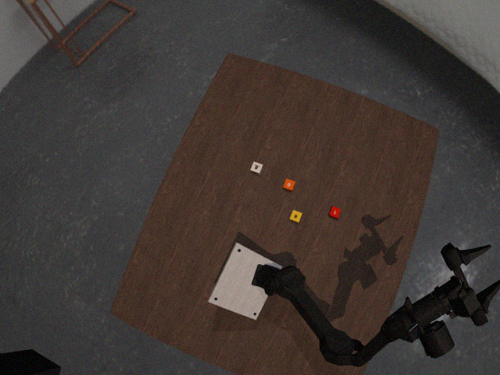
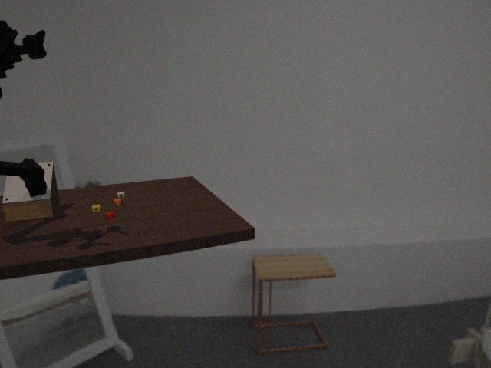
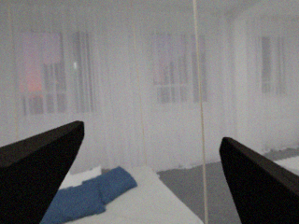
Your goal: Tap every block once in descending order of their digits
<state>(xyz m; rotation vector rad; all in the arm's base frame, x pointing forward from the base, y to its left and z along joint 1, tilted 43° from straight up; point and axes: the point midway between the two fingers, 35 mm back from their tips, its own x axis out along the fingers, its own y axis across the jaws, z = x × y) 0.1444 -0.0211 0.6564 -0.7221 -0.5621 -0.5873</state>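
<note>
My gripper tip is 59 cm above the yellow block, 45 cm to the right of it and 11 cm short of it. From my gripper tip the other things lie so: orange block 59 cm below, 50 cm to the left, 20 cm ahead; white block 62 cm to the left, 59 cm below, 23 cm ahead; red block 59 cm below, 33 cm to the left, 16 cm ahead.
</note>
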